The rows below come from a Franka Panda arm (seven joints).
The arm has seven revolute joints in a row. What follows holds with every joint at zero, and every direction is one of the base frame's. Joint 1 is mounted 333 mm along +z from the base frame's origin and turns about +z. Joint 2 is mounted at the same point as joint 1 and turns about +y. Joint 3 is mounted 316 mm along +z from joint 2 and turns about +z. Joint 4 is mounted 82.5 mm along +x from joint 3 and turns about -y. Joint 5 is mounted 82.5 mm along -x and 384 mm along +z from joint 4 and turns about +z. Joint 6 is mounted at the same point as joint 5 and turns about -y. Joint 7 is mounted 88 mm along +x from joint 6 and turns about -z. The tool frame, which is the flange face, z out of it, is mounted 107 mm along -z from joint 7; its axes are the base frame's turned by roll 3.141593, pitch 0 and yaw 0 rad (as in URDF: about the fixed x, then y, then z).
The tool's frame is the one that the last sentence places.
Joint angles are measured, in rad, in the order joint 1, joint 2, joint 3, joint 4, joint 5, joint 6, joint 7. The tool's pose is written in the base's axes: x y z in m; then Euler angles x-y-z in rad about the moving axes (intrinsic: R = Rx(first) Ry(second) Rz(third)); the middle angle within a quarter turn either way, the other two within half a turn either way. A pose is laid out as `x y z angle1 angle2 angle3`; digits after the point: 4 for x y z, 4 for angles.
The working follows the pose.
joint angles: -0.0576 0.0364 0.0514 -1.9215 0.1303 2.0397 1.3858
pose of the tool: 0.5773 0.0034 0.4782 -3.0237 0.0854 1.4413
Where each joint sits with the arm in this pose, in the base's axes (m; each line is computed from the numbers above, not from the rounded line before):
joint 1: 0.0000 0.0000 0.3330
joint 2: 0.0000 0.0000 0.3330
joint 3: 0.0115 -0.0007 0.6488
joint 4: 0.0939 -0.0012 0.6458
joint 5: 0.4807 -0.0035 0.5772
joint 6: 0.4807 -0.0035 0.5772
joint 7: 0.5682 -0.0092 0.5841
the tool: 0.5773 0.0034 0.4782

